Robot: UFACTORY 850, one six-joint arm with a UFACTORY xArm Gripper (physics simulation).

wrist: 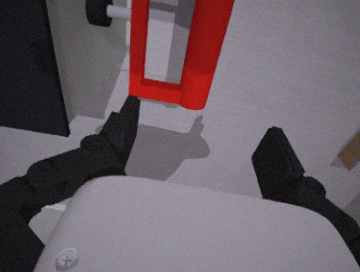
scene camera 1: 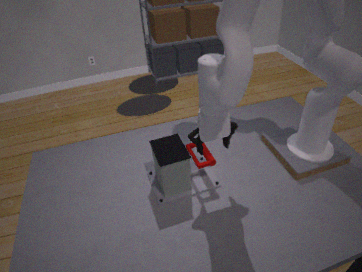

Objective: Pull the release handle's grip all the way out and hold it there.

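The release handle's grip, a red rectangular frame with a thick round outer bar [scene camera 1: 207, 164] [wrist: 207, 50], stands beside a grey-green housing with a black top [scene camera 1: 174, 175] [wrist: 90, 65]. A thin pale rod [wrist: 119, 12] runs from a black collar on the housing to the frame. My gripper [scene camera 1: 214, 148] [wrist: 201, 129] is wide open with nothing between its fingers. It points down at the frame's near end in the wrist view. The left fingertip overlaps the frame's edge in both views; I cannot tell whether they touch. The right finger is out beyond the round bar.
The housing stands on a pale base plate with dark bolts, on a grey table [scene camera 1: 75, 200]. The robot's wood-edged base block [scene camera 1: 297, 172] is at the right. A shelf rack with brown boxes [scene camera 1: 167, 25] and grey bins [scene camera 1: 188, 57] stands behind the table.
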